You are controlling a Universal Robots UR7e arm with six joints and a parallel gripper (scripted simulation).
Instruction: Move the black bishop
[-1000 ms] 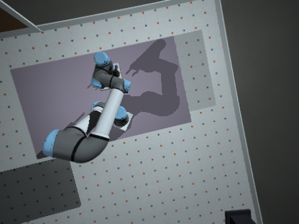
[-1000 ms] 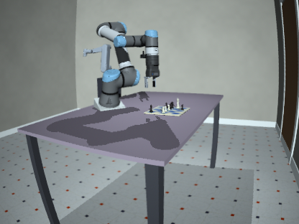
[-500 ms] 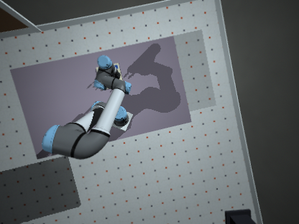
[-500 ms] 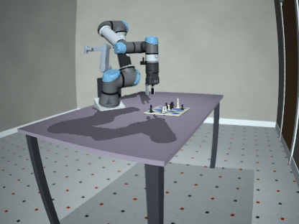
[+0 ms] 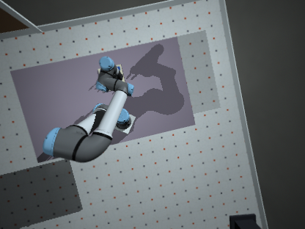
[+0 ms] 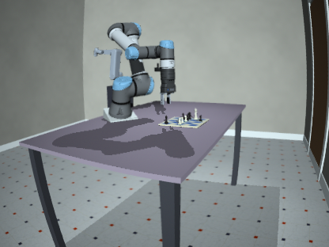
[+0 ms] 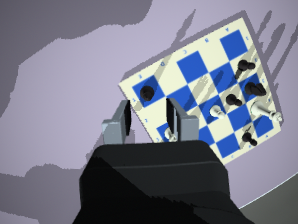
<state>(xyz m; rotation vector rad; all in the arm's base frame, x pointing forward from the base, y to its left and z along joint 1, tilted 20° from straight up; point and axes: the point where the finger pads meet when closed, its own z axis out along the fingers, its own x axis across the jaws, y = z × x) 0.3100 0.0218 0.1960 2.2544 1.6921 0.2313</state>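
The chessboard lies 60 mm ahead of my hand, 90 mm to the left of it and 120 mm below it. Also, from my hand: tall white piece (90 mm ahead, 170 mm to the left, 90 mm below).
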